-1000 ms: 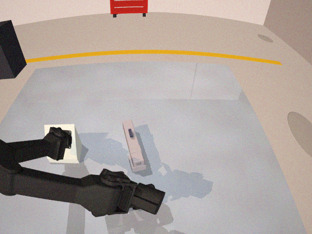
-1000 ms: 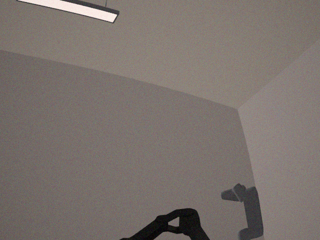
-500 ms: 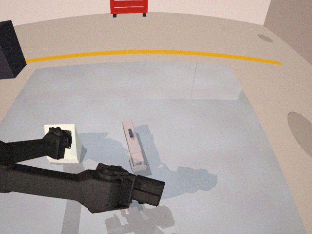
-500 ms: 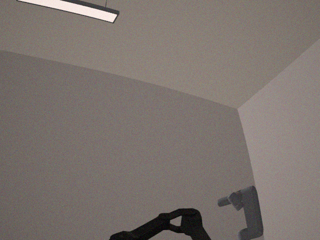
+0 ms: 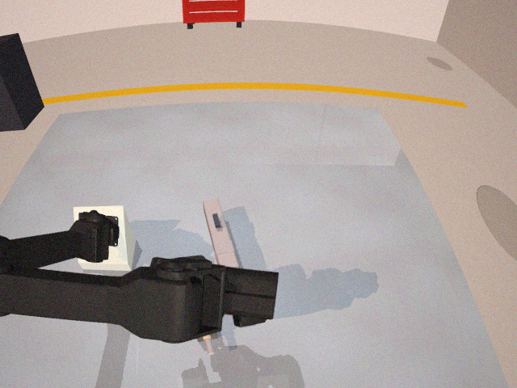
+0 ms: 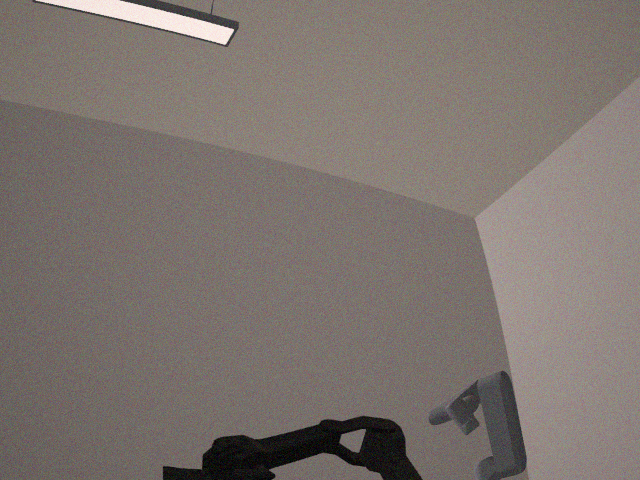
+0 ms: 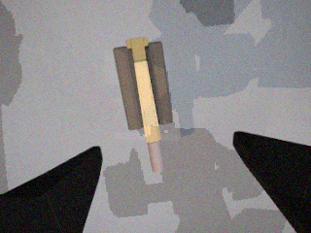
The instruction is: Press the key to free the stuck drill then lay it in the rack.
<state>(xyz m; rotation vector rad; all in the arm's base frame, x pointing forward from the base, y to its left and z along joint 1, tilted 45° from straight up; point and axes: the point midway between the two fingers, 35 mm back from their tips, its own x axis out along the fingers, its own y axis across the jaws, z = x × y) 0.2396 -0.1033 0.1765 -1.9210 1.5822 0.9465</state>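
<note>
Right now the drill is 40 mm below my gripper tip, 20 mm to the left of it and 10 mm behind it. From my gripper tip the other things lie so: dark key 240 mm to the left, 30 mm below; brown grooved rack 60 mm below, 30 mm to the left, 20 mm behind; grey block 210 mm to the left, 40 mm below, 10 mm ahead.
</note>
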